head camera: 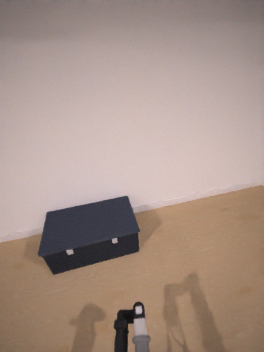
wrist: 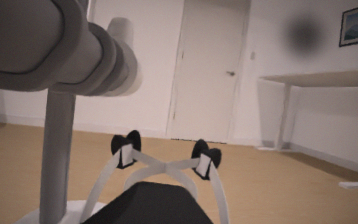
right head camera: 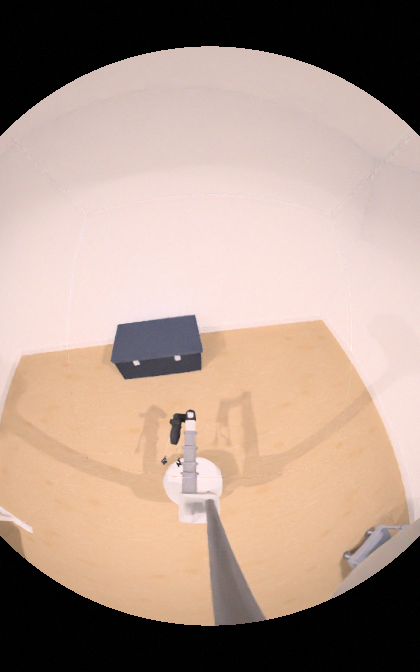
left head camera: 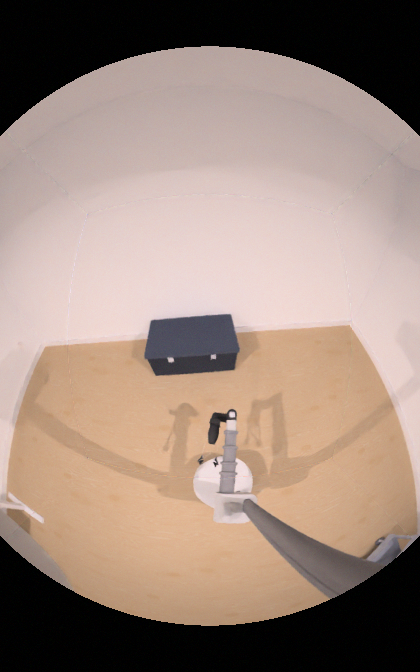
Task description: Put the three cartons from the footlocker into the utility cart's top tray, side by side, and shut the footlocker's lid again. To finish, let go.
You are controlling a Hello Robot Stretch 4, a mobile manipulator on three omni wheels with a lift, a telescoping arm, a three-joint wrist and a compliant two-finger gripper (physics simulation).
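Frame: origin at the robot's base, x ahead, y left, z up, level; millimetres.
Seen in the pictures: gripper, fingertip midpoint: (wrist: 167, 147).
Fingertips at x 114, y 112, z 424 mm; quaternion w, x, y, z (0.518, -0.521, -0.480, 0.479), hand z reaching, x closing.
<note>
A point is followed by its place in that frame.
The dark blue footlocker (head camera: 92, 227) @[z 325, x 1107, y 343 mm] (left head camera: 192, 336) (right head camera: 158, 338) stands on the floor against the wall, its lid shut, two light latches on its front. No cartons show; the inside of the footlocker is hidden. Part of the grey utility cart (left head camera: 389, 548) (right head camera: 371, 546) shows at the lower right edge of both side head views; its top tray cannot be made out. My gripper (left head camera: 208, 461) (right head camera: 171, 461) (wrist: 167, 147) @[z 424, x 114, y 112 mm] is open and empty, its fingers apart. It points back towards my base, away from the footlocker, with the arm partly extended towards the footlocker.
A white table leg or foot (left head camera: 26, 507) (right head camera: 16, 519) shows at the lower left. In the wrist view a closed door (wrist: 207, 70) @[z 876, x -2352, y 678 mm], a table (wrist: 315, 78) @[z 898, x -1717, y 1716 mm] at the right and my grey mast (wrist: 57, 155) @[z 340, x -61, y -85 mm] at the left show. The wall stands directly behind the footlocker.
</note>
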